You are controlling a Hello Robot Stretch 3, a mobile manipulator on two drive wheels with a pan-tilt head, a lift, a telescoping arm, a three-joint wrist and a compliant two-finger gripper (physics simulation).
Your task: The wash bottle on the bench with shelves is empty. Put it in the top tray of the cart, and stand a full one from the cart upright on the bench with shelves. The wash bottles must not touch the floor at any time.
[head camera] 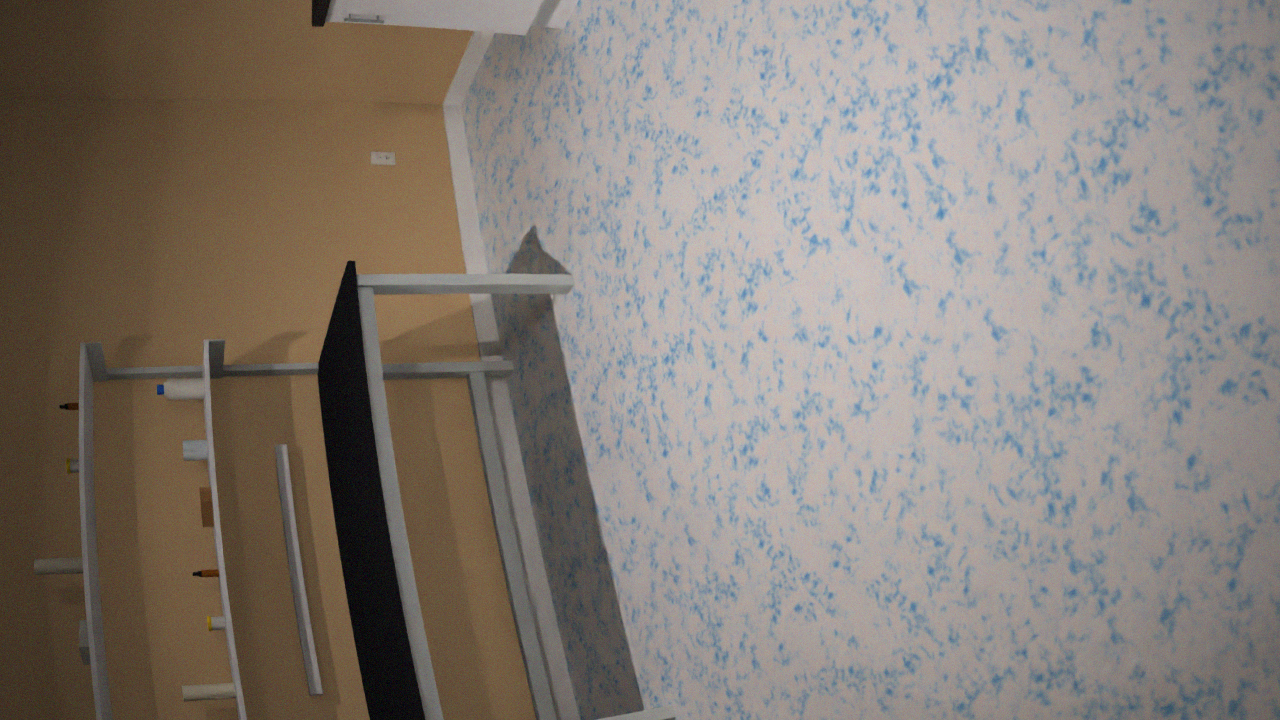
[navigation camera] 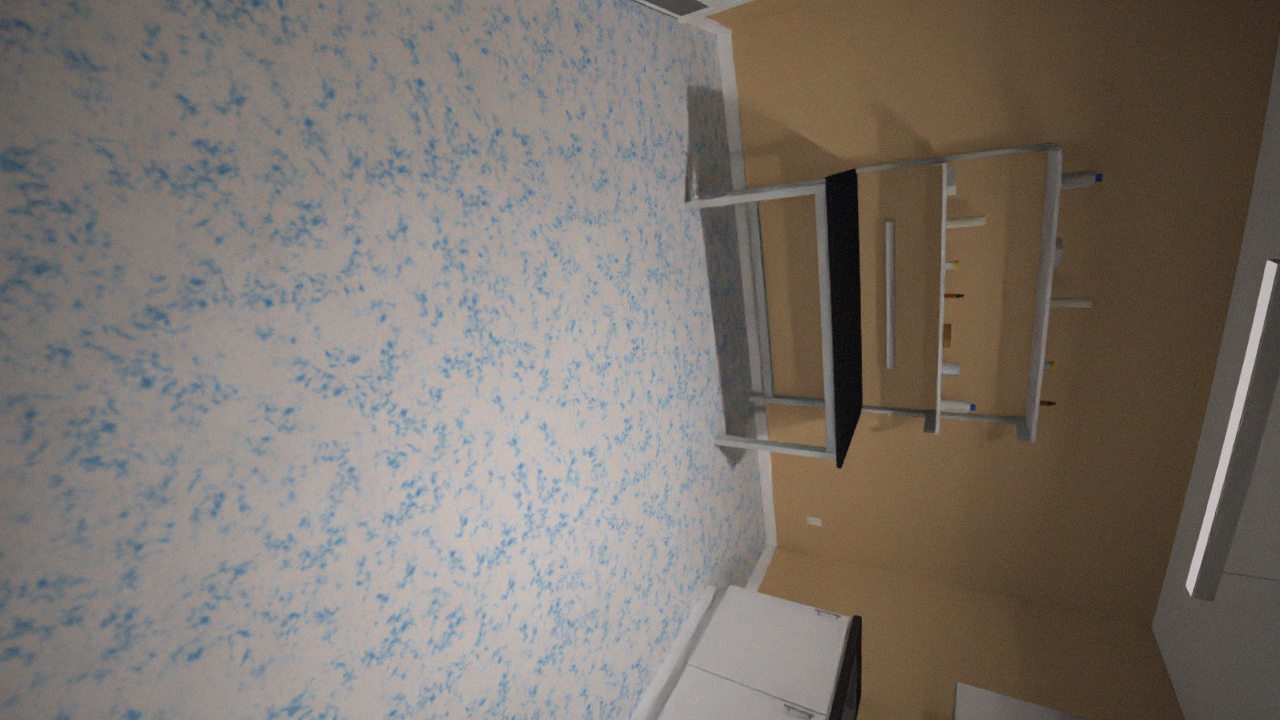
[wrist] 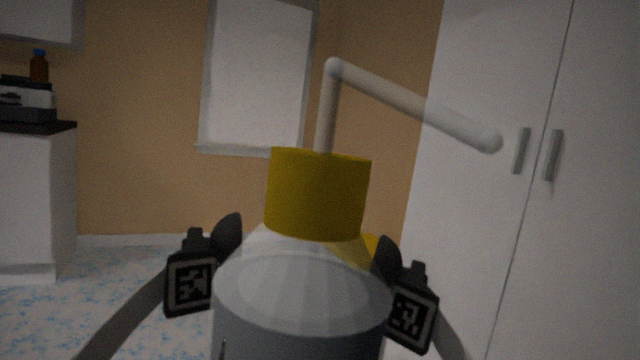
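A wash bottle with a yellow cap, a bent white spout and dark grey-blue contents fills the lower middle of the wrist view, upright. My gripper is shut on it, one fingertip at each side of its shoulder. A small yellow patch behind the bottle, by the right fingertip, is mostly hidden; I cannot tell what it is. The bench with shelves stands against the tan wall, sideways in the head and navigation views, with no wash bottle visible on the visible part of its black top. The cart does not show in the current views.
Bottles, cylinders and small boxes stand on the bench's upper shelves. White base cabinets stand beyond the bench. The wrist view shows a tall white cupboard at right, a window, and a counter bearing a device and brown bottle.
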